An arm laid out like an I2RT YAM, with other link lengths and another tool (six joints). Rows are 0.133 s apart.
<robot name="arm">
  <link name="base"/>
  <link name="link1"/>
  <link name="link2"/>
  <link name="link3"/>
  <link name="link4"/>
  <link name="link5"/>
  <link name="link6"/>
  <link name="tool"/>
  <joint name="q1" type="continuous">
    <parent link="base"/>
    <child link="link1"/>
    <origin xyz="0 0 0.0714" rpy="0 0 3.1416"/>
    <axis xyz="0 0 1"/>
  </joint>
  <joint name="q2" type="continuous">
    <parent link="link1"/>
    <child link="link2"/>
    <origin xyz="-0.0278 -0.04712 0.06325" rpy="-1.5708 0 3.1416"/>
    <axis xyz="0 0 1"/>
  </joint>
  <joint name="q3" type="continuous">
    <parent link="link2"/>
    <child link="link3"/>
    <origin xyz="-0.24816 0 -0.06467" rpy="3.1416 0 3.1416"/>
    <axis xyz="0 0 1"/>
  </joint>
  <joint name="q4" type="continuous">
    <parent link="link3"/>
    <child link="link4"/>
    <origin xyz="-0.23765 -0.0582 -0.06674" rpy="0 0 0"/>
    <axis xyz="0 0 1"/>
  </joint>
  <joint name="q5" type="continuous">
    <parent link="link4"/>
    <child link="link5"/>
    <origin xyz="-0.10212 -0.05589 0.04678" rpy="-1.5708 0 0"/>
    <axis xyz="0 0 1"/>
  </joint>
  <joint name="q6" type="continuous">
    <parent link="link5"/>
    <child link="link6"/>
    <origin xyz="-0.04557 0 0.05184" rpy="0 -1.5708 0"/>
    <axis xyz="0 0 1"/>
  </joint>
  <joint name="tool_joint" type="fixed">
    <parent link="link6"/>
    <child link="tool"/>
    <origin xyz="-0.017 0.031 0.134" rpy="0 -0.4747 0.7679"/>
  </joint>
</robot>
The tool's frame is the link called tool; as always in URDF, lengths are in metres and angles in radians. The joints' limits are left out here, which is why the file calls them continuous.
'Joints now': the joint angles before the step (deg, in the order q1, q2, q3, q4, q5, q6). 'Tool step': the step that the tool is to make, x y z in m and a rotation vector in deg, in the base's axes. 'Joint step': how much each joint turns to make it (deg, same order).
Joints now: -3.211 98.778 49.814 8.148 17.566 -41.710
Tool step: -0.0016 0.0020 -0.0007 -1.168 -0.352 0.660
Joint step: 0.478 -0.293 -1.250 1.689 0.606 -1.042
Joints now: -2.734 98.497 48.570 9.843 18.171 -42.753
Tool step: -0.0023 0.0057 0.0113 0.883 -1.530 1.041
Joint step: 0.188 -2.562 -1.202 0.066 -1.264 0.204
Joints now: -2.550 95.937 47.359 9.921 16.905 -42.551
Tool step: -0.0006 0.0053 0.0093 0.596 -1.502 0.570
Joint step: 0.435 -1.786 -0.844 0.405 -0.511 0.453
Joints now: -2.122 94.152 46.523 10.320 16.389 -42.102
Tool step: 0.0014 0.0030 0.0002 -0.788 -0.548 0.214
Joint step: 0.702 0.239 -0.430 1.338 0.854 -0.336
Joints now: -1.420 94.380 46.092 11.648 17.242 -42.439
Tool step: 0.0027 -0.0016 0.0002 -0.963 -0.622 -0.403
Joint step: 0.231 0.629 -0.133 1.531 1.072 -0.409
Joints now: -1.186 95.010 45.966 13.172 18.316 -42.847
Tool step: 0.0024 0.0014 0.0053 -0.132 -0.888 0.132
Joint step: 0.230 -0.323 0.125 0.454 0.147 -0.039
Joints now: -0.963 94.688 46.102 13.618 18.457 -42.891
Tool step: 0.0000 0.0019 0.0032 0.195 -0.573 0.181
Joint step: 0.180 -0.535 -0.279 0.258 -0.116 0.176
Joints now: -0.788 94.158 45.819 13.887 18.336 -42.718
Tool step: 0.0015 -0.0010 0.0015 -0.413 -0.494 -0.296
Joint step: 0.093 0.157 -0.044 0.740 0.550 -0.124
